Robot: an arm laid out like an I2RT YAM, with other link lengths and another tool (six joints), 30 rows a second.
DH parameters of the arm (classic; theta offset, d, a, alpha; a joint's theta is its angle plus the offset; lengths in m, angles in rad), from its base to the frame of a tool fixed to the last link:
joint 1: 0 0.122 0.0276 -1.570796
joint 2: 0 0 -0.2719 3.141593
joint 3: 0.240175 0 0.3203 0
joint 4: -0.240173 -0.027 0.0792 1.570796
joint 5: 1.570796 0.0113 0 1.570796
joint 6: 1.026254 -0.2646 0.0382 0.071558
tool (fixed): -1.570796 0.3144 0 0
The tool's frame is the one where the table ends.
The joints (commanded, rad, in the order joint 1, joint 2, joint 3, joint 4, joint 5, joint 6), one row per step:
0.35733 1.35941 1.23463 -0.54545 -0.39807 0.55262
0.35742 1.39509 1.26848 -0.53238 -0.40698 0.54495
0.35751 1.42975 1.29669 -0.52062 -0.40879 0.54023
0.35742 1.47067 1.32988 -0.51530 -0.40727 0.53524
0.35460 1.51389 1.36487 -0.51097 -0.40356 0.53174
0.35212 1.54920 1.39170 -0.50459 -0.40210 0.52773
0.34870 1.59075 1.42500 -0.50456 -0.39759 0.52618
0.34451 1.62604 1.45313 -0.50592 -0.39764 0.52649
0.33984 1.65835 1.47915 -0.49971 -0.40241 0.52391
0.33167 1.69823 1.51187 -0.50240 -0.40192 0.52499
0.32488 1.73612 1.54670 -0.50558 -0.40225 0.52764
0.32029 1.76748 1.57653 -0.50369 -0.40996 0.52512
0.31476 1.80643 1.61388 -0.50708 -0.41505 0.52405
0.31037 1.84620 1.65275 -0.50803 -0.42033 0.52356
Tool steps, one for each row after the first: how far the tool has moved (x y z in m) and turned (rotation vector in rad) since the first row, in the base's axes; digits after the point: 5 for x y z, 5 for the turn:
0.01036 0.00413 0.00217 0.00493 -0.01337 0.01146
0.02002 0.00770 0.00205 0.00524 -0.02090 0.01564
0.03055 0.01132 0.00078 0.00083 -0.02205 0.01718
0.04198 0.01402 -0.00118 -0.00460 -0.02132 0.01345
0.05155 0.01623 -0.00363 -0.00837 -0.02212 0.01213
0.06212 0.01825 -0.00684 -0.01469 -0.01624 0.00614
0.07102 0.01955 -0.01012 -0.01740 -0.00799 0.00189
0.08020 0.02082 -0.01275 -0.01600 -0.00848 0.00241
0.09073 0.02063 -0.01692 -0.01898 0.00144 -0.00667
0.10076 0.02087 -0.01987 -0.01937 0.00908 -0.01469
0.10954 0.02189 -0.02186 -0.01595 0.00879 -0.01186
0.11972 0.02271 -0.02499 -0.01501 0.01393 -0.01282
0.13017 0.02413 -0.02814 -0.01262 0.01646 -0.01285

